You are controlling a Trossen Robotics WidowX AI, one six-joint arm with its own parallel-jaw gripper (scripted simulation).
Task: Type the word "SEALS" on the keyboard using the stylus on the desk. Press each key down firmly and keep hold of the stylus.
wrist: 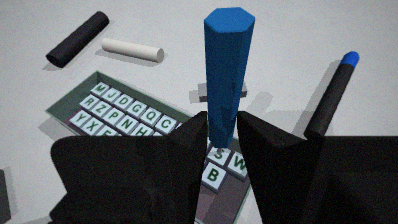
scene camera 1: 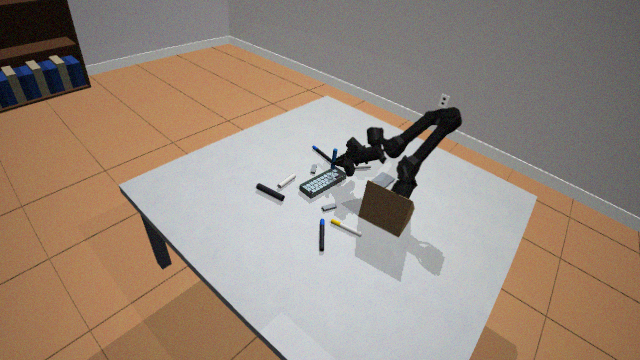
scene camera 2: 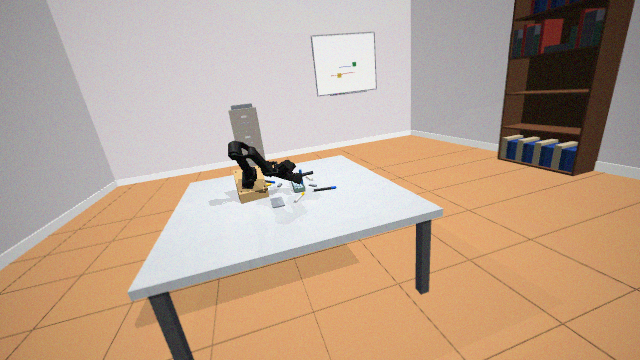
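Observation:
A blue stylus [wrist: 228, 38] and a white cylinder [wrist: 154, 54] are part of the scene, along with a black cylinder [wrist: 61, 55] and a blue-capped black marker [wrist: 320, 120]. The robot's own gripper [scene camera 1: 333, 162] is visible too, and the wrist view also shows the gripper [wrist: 222, 117].

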